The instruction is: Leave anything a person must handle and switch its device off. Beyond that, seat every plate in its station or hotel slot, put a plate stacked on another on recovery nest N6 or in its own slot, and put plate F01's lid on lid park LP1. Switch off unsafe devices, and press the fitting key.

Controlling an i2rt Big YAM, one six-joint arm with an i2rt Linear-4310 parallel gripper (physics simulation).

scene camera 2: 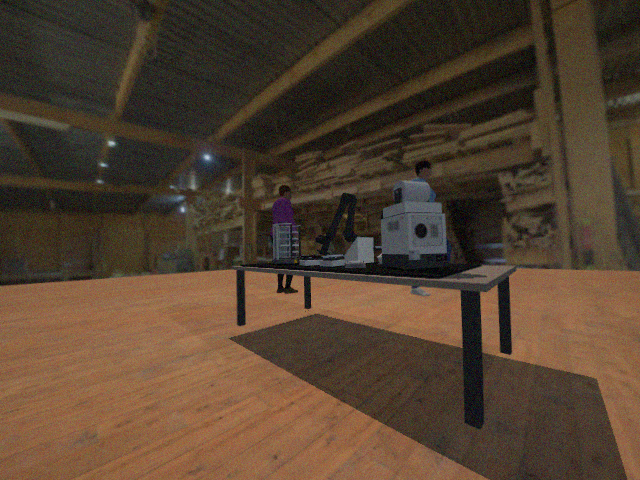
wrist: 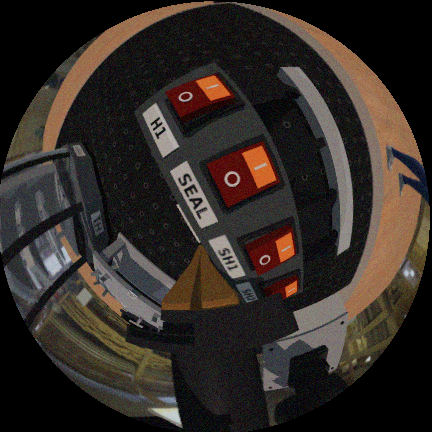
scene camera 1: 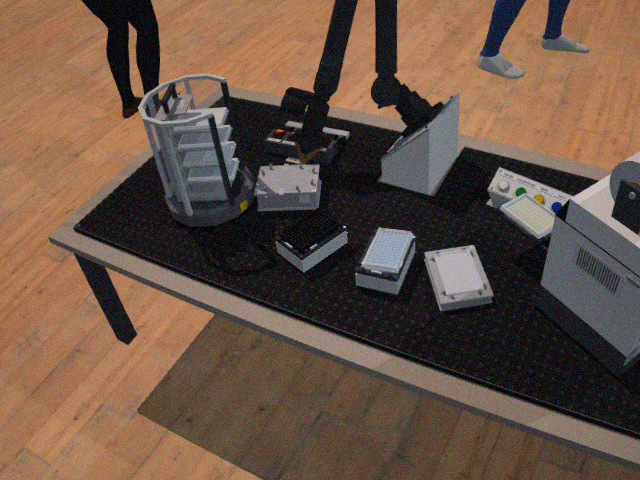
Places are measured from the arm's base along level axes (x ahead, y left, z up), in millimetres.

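Where they show: gripper, fingertip midpoint: (wrist: 202, 247) (scene camera 1: 302, 163); arm's base at its link origin: (scene camera 2: 359, 244) (scene camera 1: 424, 122).
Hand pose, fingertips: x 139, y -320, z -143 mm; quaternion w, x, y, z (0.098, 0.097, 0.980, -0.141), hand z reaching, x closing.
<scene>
Each offset is from my fingertips to the top centre of the thing. "spot": to the spot under its first point.
My gripper (scene camera 1: 303, 159) (wrist: 202, 247) is shut and empty, its orange tips at the label side of the switch panel {dx -95, dy -41, dz +51 mm} (scene camera 1: 277, 147) (wrist: 235, 129), near the SEAL and SH1 labels in the wrist view. Rocker switches H1 {dx -55, dy -112, dz +51 mm} (wrist: 202, 99), SEAL {dx -60, dy -62, dz +51 mm} (wrist: 242, 175) and SH1 {dx -65, dy -13, dz +51 mm} (wrist: 271, 250) show orange halves marked I and dark red halves marked O; a further switch is partly hidden. In scene camera 1, a black plate {dx +284, dy +215, dz +67 mm} (scene camera 1: 311, 230) and a pale blue plate {dx +267, dy +413, dz +76 mm} (scene camera 1: 388, 249) sit on stations. A cream plate {dx +70, dy +685, dz +124 mm} (scene camera 1: 528, 214) lies by the key box {spot: dx -63, dy +563, dz +25 mm} (scene camera 1: 497, 197). Plate names are unreadable.
The plate hotel {dx +236, dy -147, dz +344 mm} (scene camera 1: 220, 157) (scene camera 2: 283, 242) stands left of a grey-topped station {dx +137, dy +50, dz +74 mm} (scene camera 1: 288, 178). A white wedge (scene camera 1: 439, 155) is right of the arm. A pale-topped station {spot: dx +233, dy +571, dz +32 mm} (scene camera 1: 457, 271) stands at the front. A large white device (scene camera 1: 578, 279) (scene camera 2: 413, 232) is at the right. People stand behind the table.
</scene>
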